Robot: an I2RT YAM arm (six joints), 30 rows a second.
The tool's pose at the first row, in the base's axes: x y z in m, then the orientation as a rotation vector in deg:
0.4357 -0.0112 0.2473 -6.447 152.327 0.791
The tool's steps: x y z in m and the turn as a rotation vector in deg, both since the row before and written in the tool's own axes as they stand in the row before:
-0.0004 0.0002 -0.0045 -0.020 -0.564 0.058
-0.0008 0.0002 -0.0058 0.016 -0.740 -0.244
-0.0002 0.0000 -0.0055 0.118 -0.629 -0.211
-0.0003 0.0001 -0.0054 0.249 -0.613 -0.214
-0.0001 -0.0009 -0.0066 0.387 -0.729 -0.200
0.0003 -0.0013 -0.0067 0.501 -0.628 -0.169
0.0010 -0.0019 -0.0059 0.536 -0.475 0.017
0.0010 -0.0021 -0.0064 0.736 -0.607 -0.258
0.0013 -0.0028 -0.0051 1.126 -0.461 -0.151
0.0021 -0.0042 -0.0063 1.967 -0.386 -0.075
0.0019 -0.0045 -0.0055 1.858 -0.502 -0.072
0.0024 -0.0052 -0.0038 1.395 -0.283 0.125
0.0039 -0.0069 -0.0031 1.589 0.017 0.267
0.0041 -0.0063 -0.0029 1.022 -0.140 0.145
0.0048 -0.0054 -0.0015 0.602 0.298 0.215
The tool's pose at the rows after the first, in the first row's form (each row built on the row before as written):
0.4340 -0.0111 0.2515 -6.357 151.768 0.866
0.4320 -0.0110 0.2570 -6.647 151.014 0.802
0.4295 -0.0112 0.2619 -6.862 150.370 0.610
0.4271 -0.0112 0.2667 -7.034 149.738 0.245
0.4240 -0.0123 0.2725 -7.134 148.986 -0.285
0.4204 -0.0138 0.2781 -7.155 148.331 -0.955
0.4166 -0.0159 0.2827 -6.926 147.836 -1.609
0.4125 -0.0181 0.2877 -6.976 147.181 -2.610
0.4089 -0.0210 0.2915 -6.742 146.648 -4.076
0.4040 -0.0252 0.2959 -6.089 146.116 -6.585
0.3996 -0.0295 0.2999 -5.479 145.443 -8.933
0.3957 -0.0346 0.3024 -4.789 145.013 -10.625
0.3909 -0.0415 0.3038 -3.822 144.838 -12.527
0.3859 -0.0477 0.3049 -3.248 144.563 -13.746
0.3810 -0.0532 0.3044 -2.705 144.771 -14.444

